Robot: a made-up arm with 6 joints.
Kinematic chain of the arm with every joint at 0, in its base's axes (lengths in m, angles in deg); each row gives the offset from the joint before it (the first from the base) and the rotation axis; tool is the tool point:
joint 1: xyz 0 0 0.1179 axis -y
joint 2: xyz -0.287 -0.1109 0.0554 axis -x
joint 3: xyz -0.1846 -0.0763 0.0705 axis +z
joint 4: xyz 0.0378 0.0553 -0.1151 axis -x
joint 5: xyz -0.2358 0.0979 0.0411 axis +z
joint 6: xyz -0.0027 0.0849 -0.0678 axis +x
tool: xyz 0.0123 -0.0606 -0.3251
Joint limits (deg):
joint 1: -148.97..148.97
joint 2: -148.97..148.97
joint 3: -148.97..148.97
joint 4: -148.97..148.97
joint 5: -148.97..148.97
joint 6: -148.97..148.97
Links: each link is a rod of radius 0.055 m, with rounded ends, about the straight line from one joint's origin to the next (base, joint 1, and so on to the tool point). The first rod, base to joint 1, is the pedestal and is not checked.
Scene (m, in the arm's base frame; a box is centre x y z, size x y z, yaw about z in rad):
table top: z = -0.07
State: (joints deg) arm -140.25 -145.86 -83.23 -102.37 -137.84 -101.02
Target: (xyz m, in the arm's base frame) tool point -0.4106 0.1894 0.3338
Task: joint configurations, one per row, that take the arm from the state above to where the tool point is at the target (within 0.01 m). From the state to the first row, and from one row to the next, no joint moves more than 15 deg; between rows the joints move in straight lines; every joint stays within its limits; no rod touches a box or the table.
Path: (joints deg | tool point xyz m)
1: -125.64 -136.82 -89.06 -107.55 -137.14 -106.35 | 0.4619 -0.4114 0.5413
2: -111.03 -127.78 -94.89 -112.73 -136.45 -111.68 | 0.4121 -0.3687 0.6180
3: -96.41 -118.74 -100.72 -117.90 -135.75 -117.00 | 0.3387 -0.3056 0.6920
4: -81.80 -109.70 -106.55 -123.08 -135.05 -122.33 | 0.2345 -0.2244 0.7517
5: -67.19 -100.66 -112.38 -128.26 -134.35 -127.66 | 0.0990 -0.1304 0.7797
6: -52.58 -91.62 -118.21 -133.44 -133.66 -132.99 | -0.0571 -0.0318 0.7578
7: -37.97 -82.58 -124.04 -138.61 -132.96 -138.31 | -0.2125 0.0612 0.6737
8: -23.36 -73.54 -129.87 -143.79 -132.26 -143.64 | -0.3393 0.1382 0.5273
9: -8.74 -64.50 -135.71 -148.97 -131.57 -148.97 | -0.4106 0.1894 0.3337

